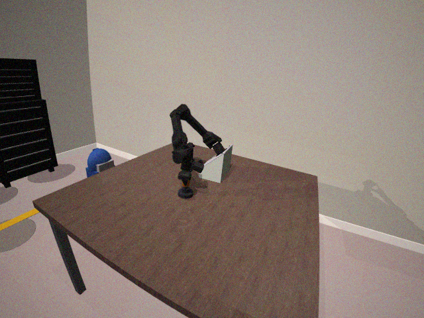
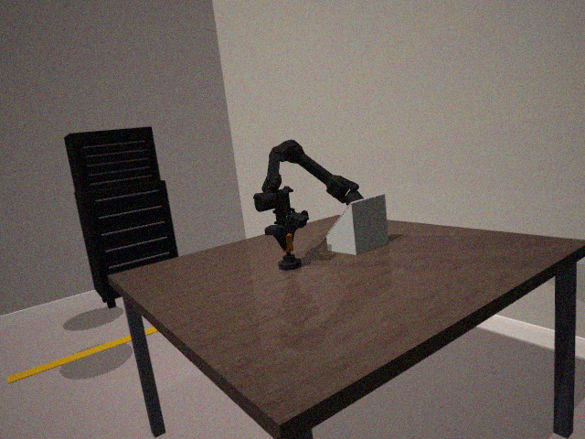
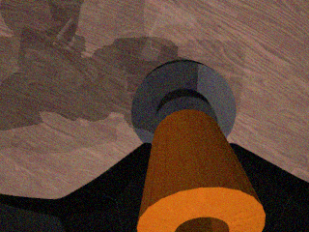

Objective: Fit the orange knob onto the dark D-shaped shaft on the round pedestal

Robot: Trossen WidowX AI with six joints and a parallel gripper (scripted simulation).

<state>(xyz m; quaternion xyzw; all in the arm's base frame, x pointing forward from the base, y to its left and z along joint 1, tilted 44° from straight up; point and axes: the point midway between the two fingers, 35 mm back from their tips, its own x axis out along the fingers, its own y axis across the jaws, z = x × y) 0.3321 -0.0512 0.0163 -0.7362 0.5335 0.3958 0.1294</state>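
My gripper tip is 4 cm above the round dark pedestal. Also, from my gripper tip: orange knob: 2 cm above.
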